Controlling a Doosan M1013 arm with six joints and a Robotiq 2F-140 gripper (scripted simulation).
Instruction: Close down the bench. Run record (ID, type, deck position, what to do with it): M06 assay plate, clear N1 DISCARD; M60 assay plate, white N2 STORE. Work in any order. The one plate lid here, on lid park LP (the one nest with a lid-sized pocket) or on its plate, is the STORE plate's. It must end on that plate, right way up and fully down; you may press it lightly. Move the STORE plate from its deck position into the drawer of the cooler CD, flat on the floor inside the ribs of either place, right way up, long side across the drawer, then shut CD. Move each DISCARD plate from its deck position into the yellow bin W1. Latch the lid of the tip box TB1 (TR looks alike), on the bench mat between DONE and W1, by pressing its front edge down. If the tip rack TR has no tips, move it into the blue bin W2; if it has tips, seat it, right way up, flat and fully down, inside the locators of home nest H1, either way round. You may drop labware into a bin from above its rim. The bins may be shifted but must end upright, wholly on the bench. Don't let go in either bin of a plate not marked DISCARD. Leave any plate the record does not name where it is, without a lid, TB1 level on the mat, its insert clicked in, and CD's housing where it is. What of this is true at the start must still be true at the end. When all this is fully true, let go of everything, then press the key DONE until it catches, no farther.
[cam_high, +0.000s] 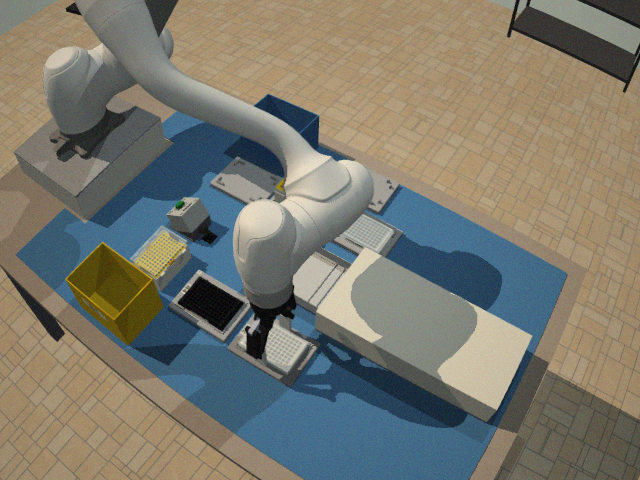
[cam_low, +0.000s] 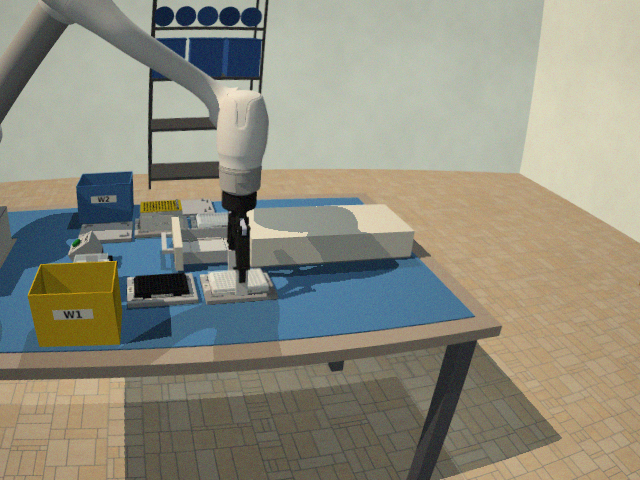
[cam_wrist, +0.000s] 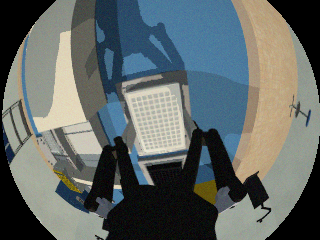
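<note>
Right now my hand is 3 cm above the nest N2. From my hand the other things lie so: cooler CD 13 cm ahead, 18 cm to the left; then drawer 19 cm to the left, 1 cm below; then black plate 18 cm behind, 1 cm to the left, 2 cm below.
</note>
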